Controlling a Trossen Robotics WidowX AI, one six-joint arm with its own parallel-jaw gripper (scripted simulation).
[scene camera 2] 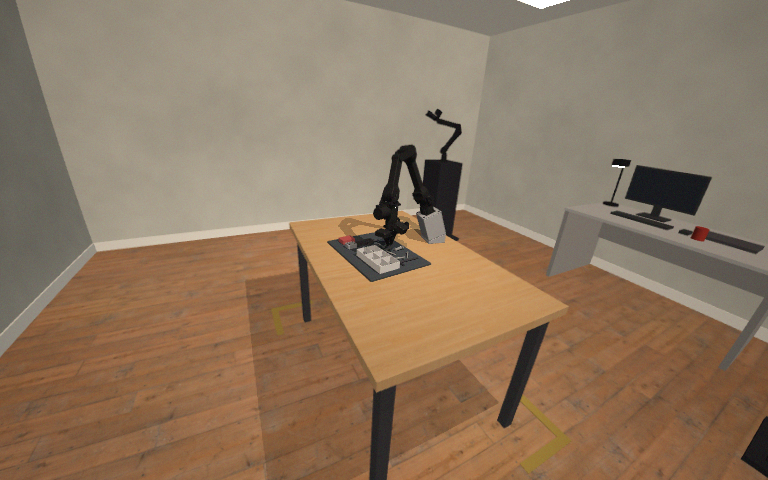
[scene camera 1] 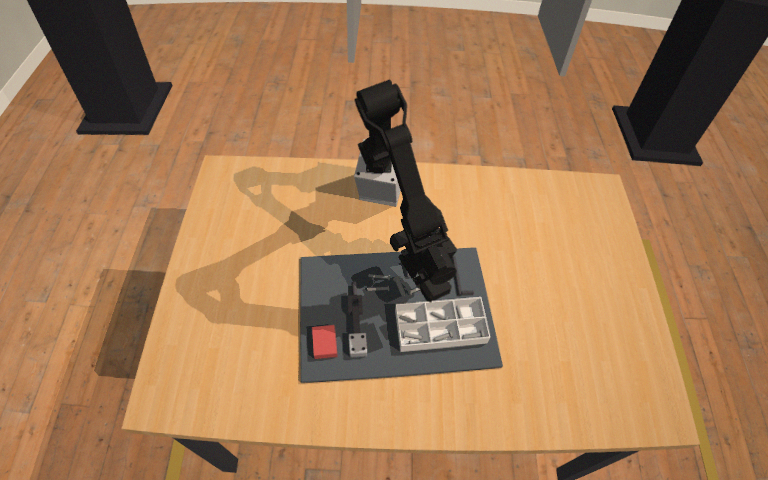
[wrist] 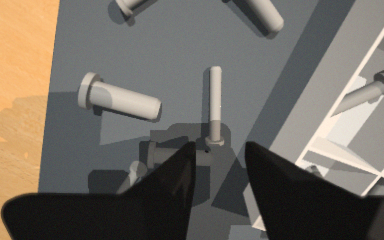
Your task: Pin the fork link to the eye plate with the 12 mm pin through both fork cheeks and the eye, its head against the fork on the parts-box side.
Scene:
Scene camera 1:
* gripper: 416,282
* white parts box: 472,309
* red block: 324,339

